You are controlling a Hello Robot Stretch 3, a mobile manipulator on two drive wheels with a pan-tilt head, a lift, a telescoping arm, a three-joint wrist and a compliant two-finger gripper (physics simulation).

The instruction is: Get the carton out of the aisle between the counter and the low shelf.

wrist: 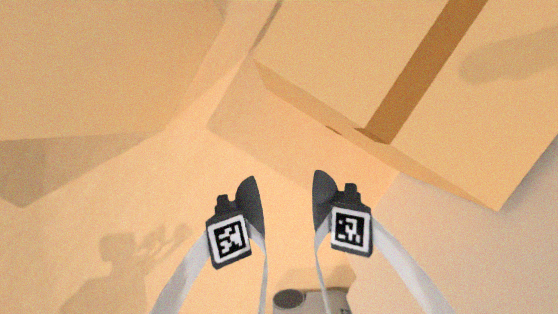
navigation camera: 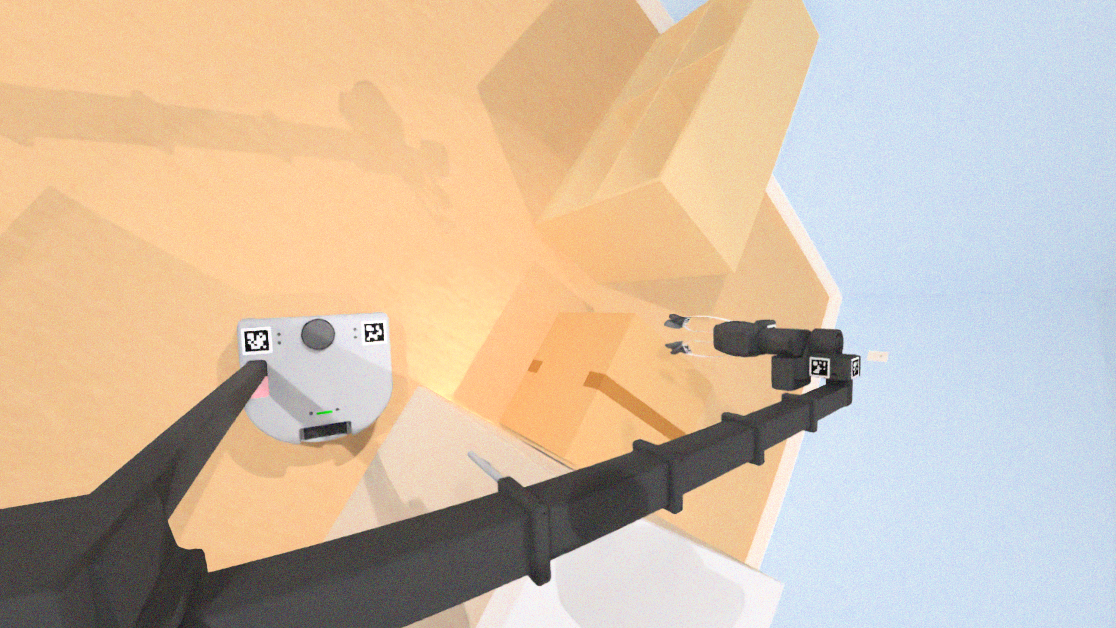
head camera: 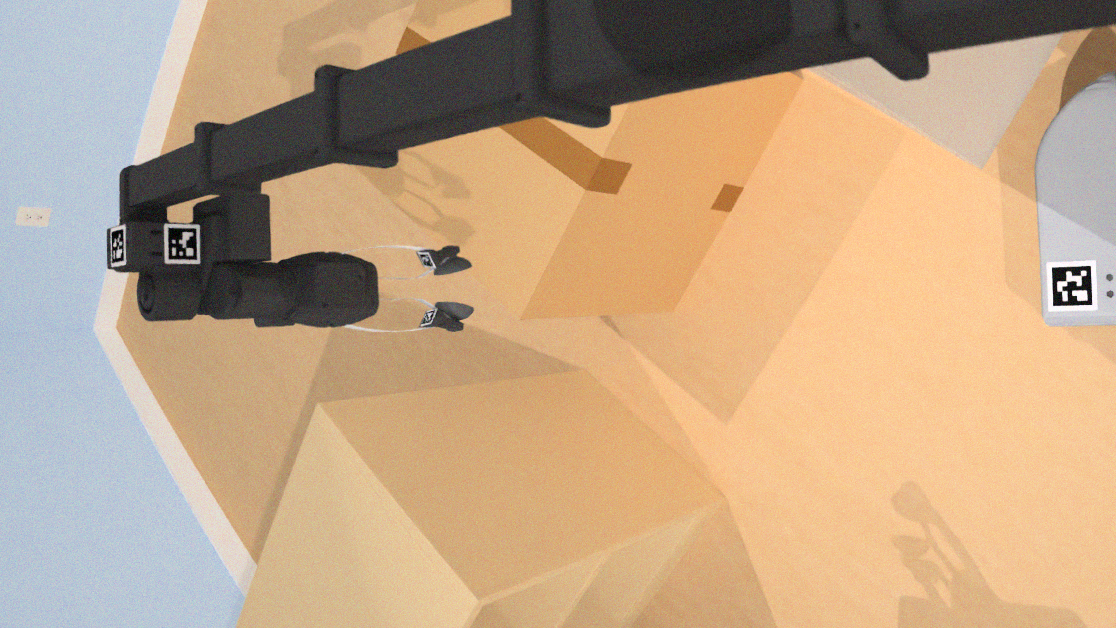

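Seen in the pictures: gripper, fingertip midpoint: (navigation camera: 666, 333) (head camera: 466, 288); robot's base, origin of the base link: (navigation camera: 317, 332).
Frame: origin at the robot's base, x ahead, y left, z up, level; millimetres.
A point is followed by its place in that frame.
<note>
The carton (head camera: 600, 257) @[x -69, y -746, z 298 mm] (navigation camera: 569, 367) @[x -152, y -685, z 233 mm] (wrist: 350, 60) is a tan box with a brown tape strip along its top. It stands on the floor between the counter (head camera: 936, 117) @[x -170, y -225, z 445 mm] (navigation camera: 429, 437) @[x -216, y -192, z 423 mm] (wrist: 500, 265) and the low shelf (head camera: 499, 468) @[x 227, y -859, z 406 mm] (navigation camera: 655, 210) @[x 288, y -777, z 530 mm] (wrist: 100, 65), close to the counter's side. My gripper (head camera: 462, 285) @[x -22, y -657, z 659 mm] (navigation camera: 672, 334) @[x -22, y -657, z 659 mm] (wrist: 286, 195) @[x -22, y -657, z 659 mm] is open and empty. Its fingers point back toward my base, and it hangs toward the wall end of the carton, apart from it. In the head view my arm hides part of the carton's top.
My base (head camera: 1080, 226) @[x -74, y -117, z 159 mm] (navigation camera: 327, 367) @[x -79, y -15, z 160 mm] stands on the floor at the open end of the aisle. My arm (head camera: 437, 93) @[x -97, y -313, z 1017 mm] (navigation camera: 608, 499) @[x -95, y -178, z 1020 mm] reaches across above the counter and carton. The blue wall (head camera: 62, 390) @[x 213, y -3014, z 312 mm] (navigation camera: 975, 195) @[x 495, y -2632, z 948 mm] and its pale baseboard (head camera: 179, 460) @[x 453, y -2668, z 42 mm] (navigation camera: 803, 234) @[x 430, y -2700, z 68 mm] are beyond the gripper.
</note>
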